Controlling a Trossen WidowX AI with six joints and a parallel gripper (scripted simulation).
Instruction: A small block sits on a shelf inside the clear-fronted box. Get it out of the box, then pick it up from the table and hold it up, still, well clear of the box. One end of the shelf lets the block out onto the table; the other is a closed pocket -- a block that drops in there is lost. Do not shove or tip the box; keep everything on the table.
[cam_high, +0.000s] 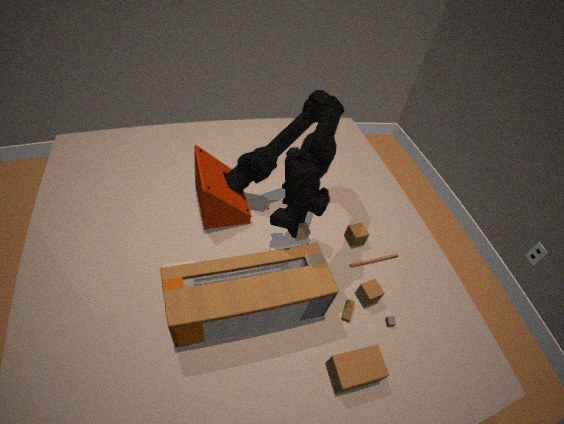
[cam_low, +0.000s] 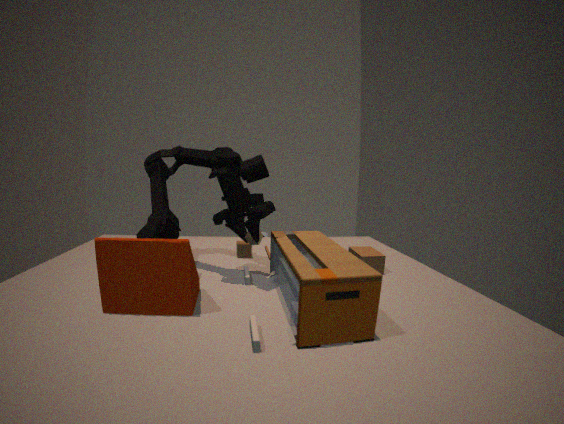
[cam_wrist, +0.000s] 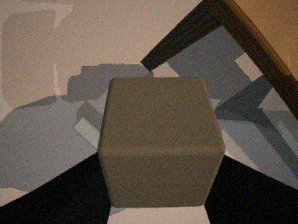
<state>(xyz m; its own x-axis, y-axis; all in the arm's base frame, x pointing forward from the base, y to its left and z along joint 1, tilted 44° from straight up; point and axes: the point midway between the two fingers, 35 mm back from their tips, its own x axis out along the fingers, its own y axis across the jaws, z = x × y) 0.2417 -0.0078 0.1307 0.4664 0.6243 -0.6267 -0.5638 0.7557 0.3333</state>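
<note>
My gripper tip is 10 mm to the right of the tan cube and 10 mm below it. From my gripper tip the other things lie so: thin stick (100 mm ahead, 240 mm to the left, 100 mm below); then grey cube (290 mm ahead, 170 mm to the left, 100 mm below); then tan block (370 mm ahead, 70 mm below).
</note>
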